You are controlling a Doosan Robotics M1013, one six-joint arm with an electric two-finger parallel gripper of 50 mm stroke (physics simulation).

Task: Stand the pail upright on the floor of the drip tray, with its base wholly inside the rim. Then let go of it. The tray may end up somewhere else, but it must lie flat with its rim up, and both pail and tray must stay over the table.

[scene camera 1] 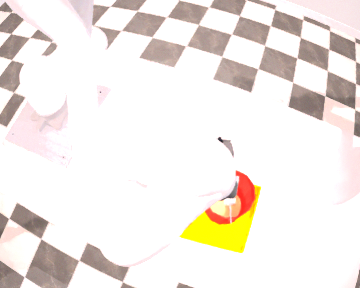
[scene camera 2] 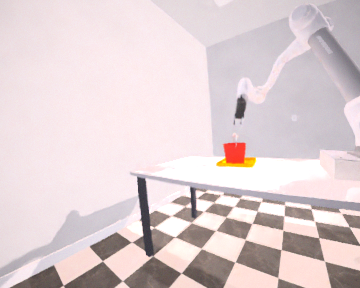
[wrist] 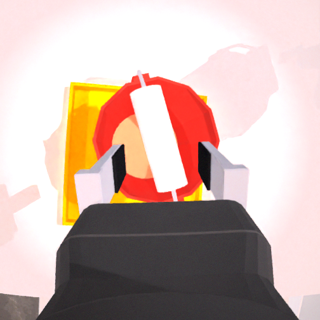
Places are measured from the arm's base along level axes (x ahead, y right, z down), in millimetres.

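Where they show: gripper, fingertip midpoint: (scene camera 2: 237, 124); arm's base, link origin: (scene camera 1: 54, 107).
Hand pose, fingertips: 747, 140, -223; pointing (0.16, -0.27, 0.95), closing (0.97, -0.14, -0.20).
Each offset is from my fingertips to the top centre of the thing, as dx, dy, dz. Level surfaces: height alone.
The red pail @(+24, -26, +66) (scene camera 1: 246, 192) (scene camera 2: 235, 153) (wrist: 192, 110) stands about upright in the yellow drip tray @(+12, -2, +283) (scene camera 1: 212, 236) (scene camera 2: 251, 162) (wrist: 82, 155), which lies flat on the table with its rim up. The pail's base is hidden in the wrist view; in scene camera 2 it appears between the tray's side rims. The white handle grip @(+12, -21, +66) (scene camera 2: 235, 136) (wrist: 159, 140) stands up above the pail's mouth and slants between the fingers in the wrist view. My gripper (scene camera 2: 238, 121) (wrist: 161, 157) is open and empty, a little above the handle. In scene camera 1 the arm hides most of the gripper.
The white table @(dz +309) (scene camera 2: 175, 169) carries pail and tray; its near edge shows in scene camera 2. The robot's base block (scene camera 2: 340, 164) stands at the right in that view. The arm (scene camera 1: 165, 195) (scene camera 2: 280, 65) reaches over the table. A wall rises behind.
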